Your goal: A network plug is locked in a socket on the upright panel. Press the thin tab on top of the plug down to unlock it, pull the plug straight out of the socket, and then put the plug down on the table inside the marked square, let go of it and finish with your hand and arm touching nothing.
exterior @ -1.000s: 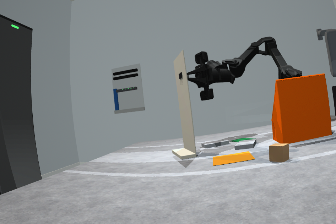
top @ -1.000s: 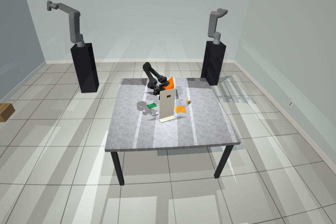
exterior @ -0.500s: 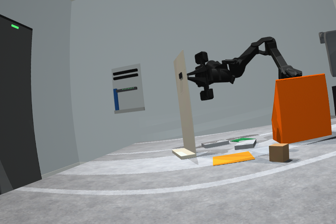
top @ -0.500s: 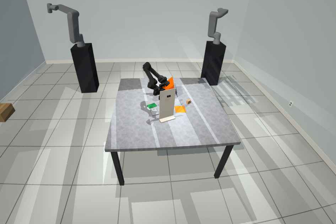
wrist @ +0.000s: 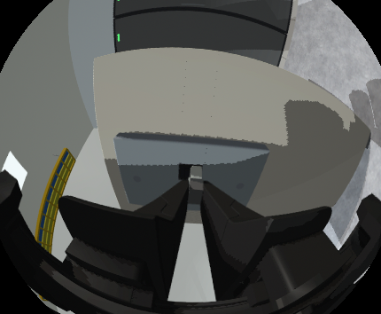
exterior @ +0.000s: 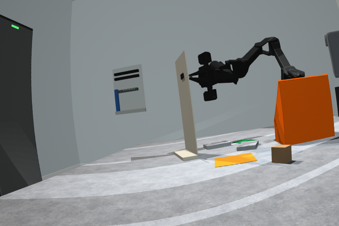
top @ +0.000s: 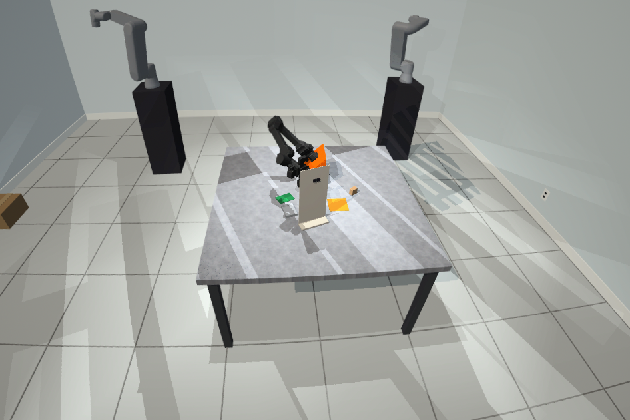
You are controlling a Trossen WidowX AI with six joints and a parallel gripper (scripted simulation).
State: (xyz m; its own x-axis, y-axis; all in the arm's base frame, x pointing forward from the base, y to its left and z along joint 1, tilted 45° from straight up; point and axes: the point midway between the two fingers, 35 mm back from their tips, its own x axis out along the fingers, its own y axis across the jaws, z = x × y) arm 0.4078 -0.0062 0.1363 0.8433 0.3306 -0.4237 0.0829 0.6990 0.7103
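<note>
Right now the orange marked square is 11 cm behind my gripper tip, 19 cm to the left of it and 29 cm below it. From my gripper tip the other things lie so: beige panel: 3 cm ahead, 1 cm to the left, 12 cm below; then grey network plug: 1 cm ahead; then brown cube: 22 cm behind, 31 cm to the left, 27 cm below.
</note>
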